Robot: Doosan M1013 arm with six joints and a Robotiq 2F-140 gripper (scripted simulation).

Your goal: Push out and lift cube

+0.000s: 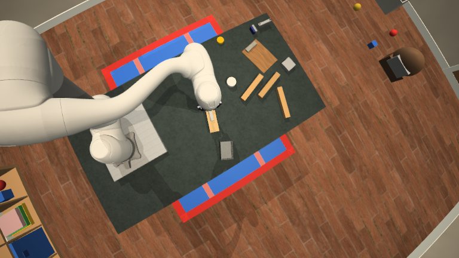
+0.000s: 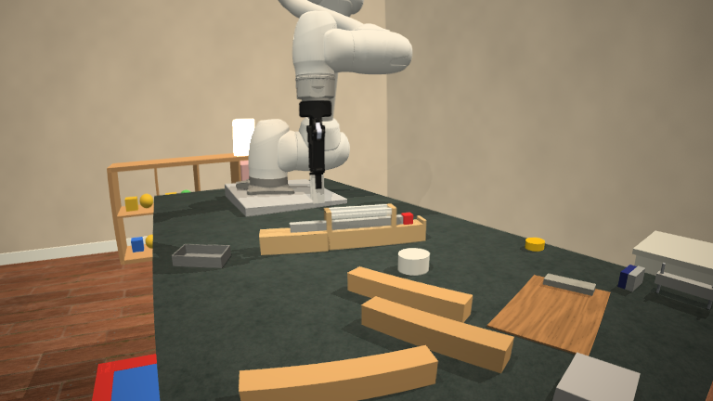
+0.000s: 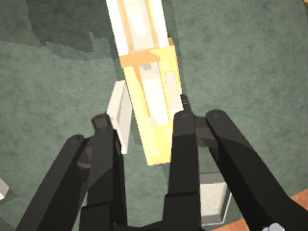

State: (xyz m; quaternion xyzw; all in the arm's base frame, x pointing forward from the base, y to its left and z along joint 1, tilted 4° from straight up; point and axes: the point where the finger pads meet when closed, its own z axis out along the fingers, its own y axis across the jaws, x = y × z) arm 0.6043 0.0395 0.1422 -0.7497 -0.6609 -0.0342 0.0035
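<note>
Right now the red cube is 220 mm to the left of my hand, 90 mm below it and 30 mm ahead of it. Round my hand: wooden channel: 100 mm to the left, 90 mm below, 20 mm ahead; grey tray: 290 mm to the right, 140 mm below, 10 mm ahead; white disc: 210 mm ahead, 150 mm to the left, 130 mm below.
</note>
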